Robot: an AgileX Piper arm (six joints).
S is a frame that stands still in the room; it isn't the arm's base.
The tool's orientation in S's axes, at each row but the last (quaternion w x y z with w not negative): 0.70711, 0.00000, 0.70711, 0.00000; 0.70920, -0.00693, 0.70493, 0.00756; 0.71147, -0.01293, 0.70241, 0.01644; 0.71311, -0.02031, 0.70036, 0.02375; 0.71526, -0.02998, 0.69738, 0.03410; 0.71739, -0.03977, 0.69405, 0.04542; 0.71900, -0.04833, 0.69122, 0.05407; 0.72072, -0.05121, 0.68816, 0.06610
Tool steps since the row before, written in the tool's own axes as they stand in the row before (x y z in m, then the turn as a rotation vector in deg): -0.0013, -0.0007, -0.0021, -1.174, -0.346, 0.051; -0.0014, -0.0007, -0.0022, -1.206, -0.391, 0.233; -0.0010, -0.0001, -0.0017, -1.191, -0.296, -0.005; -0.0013, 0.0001, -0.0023, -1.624, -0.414, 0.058; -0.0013, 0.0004, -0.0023, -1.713, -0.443, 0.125; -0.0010, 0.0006, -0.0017, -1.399, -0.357, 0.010; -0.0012, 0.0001, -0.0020, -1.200, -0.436, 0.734; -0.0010, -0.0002, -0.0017, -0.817, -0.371, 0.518
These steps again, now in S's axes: -0.0021, -0.0007, 0.0013, 0.051, -0.346, 1.174; -0.0022, -0.0007, 0.0014, 0.234, -0.387, 1.207; -0.0017, -0.0002, 0.0010, -0.008, -0.302, 1.189; -0.0023, -0.0001, 0.0013, 0.055, -0.418, 1.623; -0.0024, 0.0002, 0.0012, 0.122, -0.442, 1.714; -0.0018, 0.0004, 0.0009, 0.007, -0.367, 1.396; -0.0020, -0.0002, 0.0011, 0.742, -0.339, 1.226; -0.0017, -0.0005, 0.0009, 0.536, -0.301, 0.834
